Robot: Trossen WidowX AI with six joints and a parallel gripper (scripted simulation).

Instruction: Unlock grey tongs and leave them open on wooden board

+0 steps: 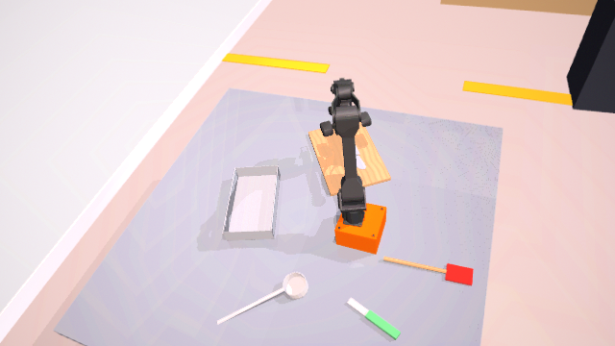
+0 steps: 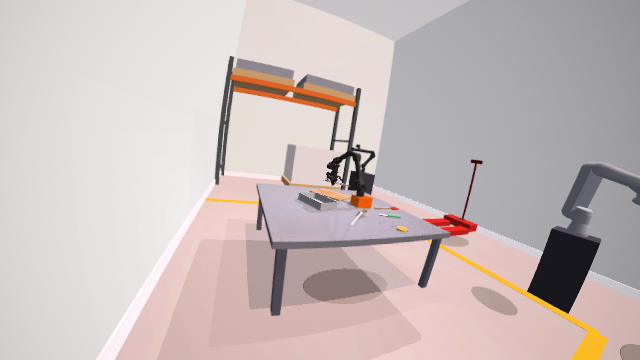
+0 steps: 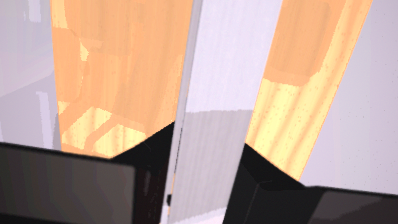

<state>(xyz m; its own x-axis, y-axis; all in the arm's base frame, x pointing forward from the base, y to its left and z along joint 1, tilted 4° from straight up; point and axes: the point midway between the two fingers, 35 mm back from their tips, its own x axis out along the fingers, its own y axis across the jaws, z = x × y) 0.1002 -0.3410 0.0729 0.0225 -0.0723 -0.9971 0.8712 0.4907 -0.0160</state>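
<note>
Right now the wooden board is 10 mm to the right of my gripper tip and 90 mm below it. Also, from my gripper tip: yellow object 90 mm behind, 890 mm to the left, 90 mm below; then roasting tin 290 mm ahead, 310 mm to the left, 70 mm below.
</note>
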